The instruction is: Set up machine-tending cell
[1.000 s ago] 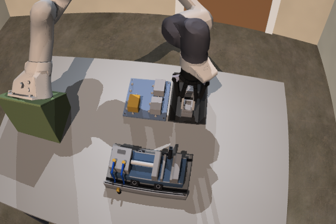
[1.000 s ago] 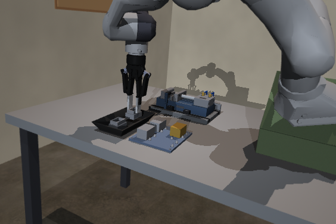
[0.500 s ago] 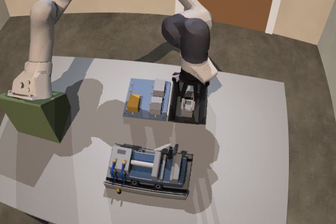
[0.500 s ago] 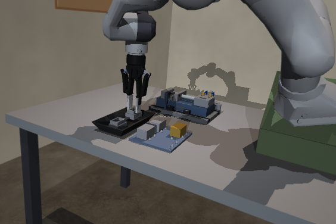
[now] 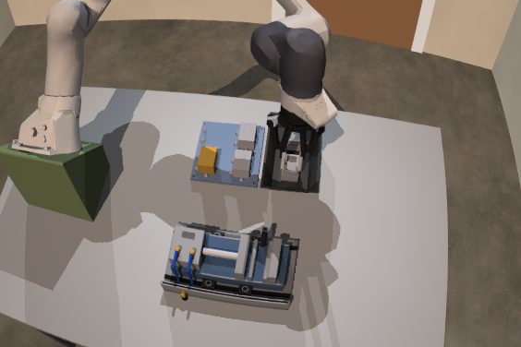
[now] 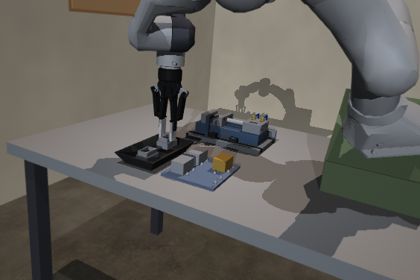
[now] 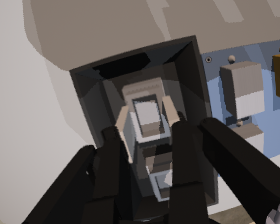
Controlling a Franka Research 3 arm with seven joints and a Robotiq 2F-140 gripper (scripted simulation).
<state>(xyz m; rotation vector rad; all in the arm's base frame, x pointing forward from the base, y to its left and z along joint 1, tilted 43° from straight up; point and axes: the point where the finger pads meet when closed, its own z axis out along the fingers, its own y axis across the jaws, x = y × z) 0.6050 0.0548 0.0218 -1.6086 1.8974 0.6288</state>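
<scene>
My hand is 120 mm past the aluminium blank, 60 mm above it and 20 mm to the right of it. The rest, counted from my hand: brass blank (210 mm behind, 60 mm below, 30 mm to the left); blue vise (260 mm to the right, 140 mm behind, 50 mm below).
</scene>
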